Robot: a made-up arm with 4 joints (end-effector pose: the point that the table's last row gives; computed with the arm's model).
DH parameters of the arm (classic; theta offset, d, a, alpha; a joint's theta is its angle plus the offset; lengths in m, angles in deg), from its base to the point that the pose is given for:
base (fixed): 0 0.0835 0 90
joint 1: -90 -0.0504 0.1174 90
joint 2: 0 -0.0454 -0.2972 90
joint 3: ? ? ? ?
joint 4: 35.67 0 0.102 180
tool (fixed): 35.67 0.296 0 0
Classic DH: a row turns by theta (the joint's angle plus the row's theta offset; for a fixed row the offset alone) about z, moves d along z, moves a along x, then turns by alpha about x.
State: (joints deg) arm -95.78 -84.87 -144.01 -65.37
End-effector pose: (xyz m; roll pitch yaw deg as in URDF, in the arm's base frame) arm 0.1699 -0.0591 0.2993 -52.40 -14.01 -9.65
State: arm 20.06 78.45 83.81 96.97
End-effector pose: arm 0.3747 0.4278 0.0381 -5.88 -68.70 -167.19
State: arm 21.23 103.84 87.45 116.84
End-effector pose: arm 0.4446 0.3643 -0.1253 60.50 -44.40 114.25
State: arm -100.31 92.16 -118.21 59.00
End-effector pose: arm -0.1811 0.2308 0.3502 29.86 -5.12 29.20
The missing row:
joint 3: -90 0.2033 0.039 -90
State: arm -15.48 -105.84 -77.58 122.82
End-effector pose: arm -0.2575 -0.2895 0.1118 -75.09 37.50 111.41
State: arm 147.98 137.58 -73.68 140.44
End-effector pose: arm 0.4751 0.1214 0.3598 173.74 70.43 -175.04
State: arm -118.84 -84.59 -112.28 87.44
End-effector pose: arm 0.1211 -0.1072 0.2704 17.96 -29.52 -171.05
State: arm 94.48 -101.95 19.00 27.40
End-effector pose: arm 0.1035 -0.5103 0.3146 46.93 -60.15 49.44
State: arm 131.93 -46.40 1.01 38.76
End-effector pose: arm -0.3511 -0.3059 -0.0746 168.21 -62.79 -112.72
